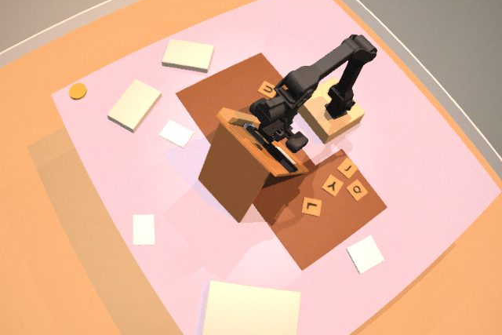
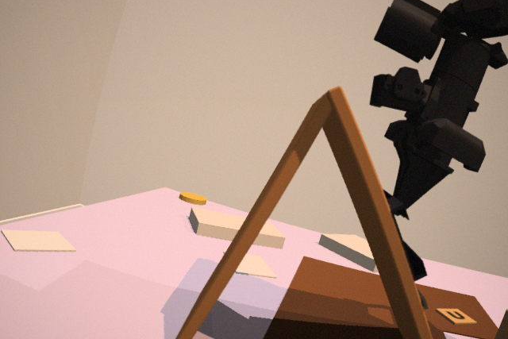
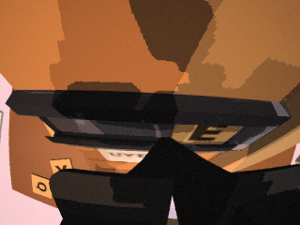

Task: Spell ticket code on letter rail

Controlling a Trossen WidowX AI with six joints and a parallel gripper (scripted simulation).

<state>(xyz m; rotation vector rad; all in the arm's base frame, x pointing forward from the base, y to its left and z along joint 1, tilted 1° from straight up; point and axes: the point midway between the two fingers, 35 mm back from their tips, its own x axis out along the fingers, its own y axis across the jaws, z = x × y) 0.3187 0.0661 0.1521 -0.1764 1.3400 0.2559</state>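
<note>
The letter tile is 3 cm to the right of my gripper tip, 2 cm ahead of it and 1 cm below it. Round my gripper tip: y tile (19 cm behind, 18 cm below, 16 cm to the left); then brown mat (18 cm below, 12 cm behind, 5 cm to the right); then white ticket (9 cm below, 5 cm behind, 2 cm to the left).
</note>
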